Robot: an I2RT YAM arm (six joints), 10 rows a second.
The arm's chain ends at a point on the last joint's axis. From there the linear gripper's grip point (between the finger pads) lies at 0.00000 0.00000 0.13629 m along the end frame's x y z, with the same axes.
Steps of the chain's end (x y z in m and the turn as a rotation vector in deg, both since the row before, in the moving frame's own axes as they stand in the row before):
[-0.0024 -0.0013 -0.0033 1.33 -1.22 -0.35]
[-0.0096 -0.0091 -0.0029 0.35 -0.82 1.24]
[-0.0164 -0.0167 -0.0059 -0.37 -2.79 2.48]
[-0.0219 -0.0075 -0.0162 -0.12 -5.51 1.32]
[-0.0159 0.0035 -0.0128 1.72 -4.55 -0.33]
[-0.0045 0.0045 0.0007 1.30 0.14 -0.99]
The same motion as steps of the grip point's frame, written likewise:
[-0.0053 -0.0045 -0.0034 1.33 -1.22 -0.35]
[-0.0115 -0.0100 -0.0029 0.35 -0.82 1.24]
[-0.0231 -0.0160 -0.0061 -0.37 -2.79 2.48]
[-0.0350 -0.0074 -0.0168 -0.12 -5.51 1.32]
[-0.0267 -0.0006 -0.0133 1.72 -4.55 -0.33]
[-0.0042 0.0014 0.0007 1.30 0.14 -0.99]

